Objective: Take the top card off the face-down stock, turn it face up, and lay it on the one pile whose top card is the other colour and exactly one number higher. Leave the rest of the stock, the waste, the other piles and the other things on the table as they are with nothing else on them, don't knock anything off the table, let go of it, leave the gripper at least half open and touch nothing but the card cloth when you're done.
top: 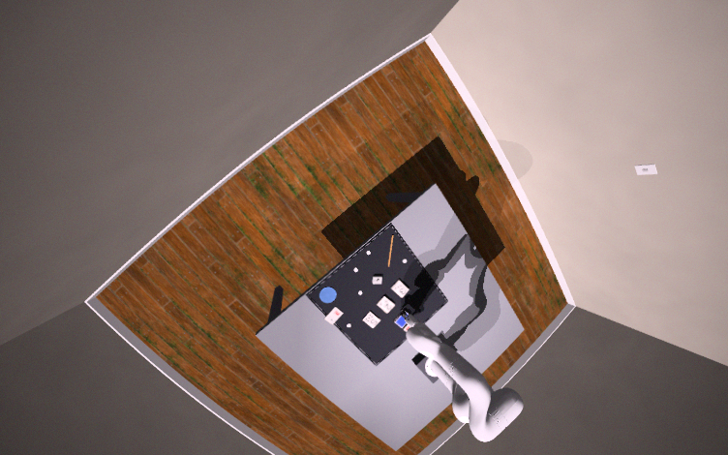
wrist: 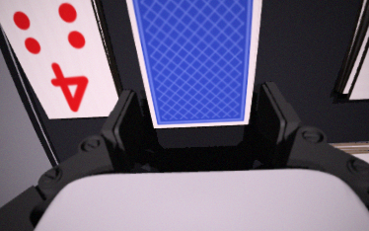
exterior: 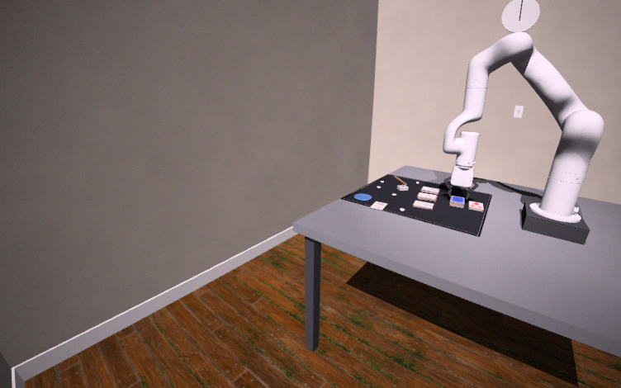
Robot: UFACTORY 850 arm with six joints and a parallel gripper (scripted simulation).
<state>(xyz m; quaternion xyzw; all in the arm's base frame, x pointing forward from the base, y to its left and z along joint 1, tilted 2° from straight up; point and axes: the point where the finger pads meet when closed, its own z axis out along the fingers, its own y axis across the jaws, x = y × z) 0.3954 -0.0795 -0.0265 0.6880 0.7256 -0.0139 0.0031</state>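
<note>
Right now the red 4 card is 30 mm to the left of my hand and 10 mm below it. The rest, counted from my hand: black card cloth (180 mm ahead, 50 mm below, 20 mm to the left); red 4 (90 mm behind, 30 mm to the left, 30 mm below); black 2 (150 mm ahead, 30 mm to the left, 20 mm below).
</note>
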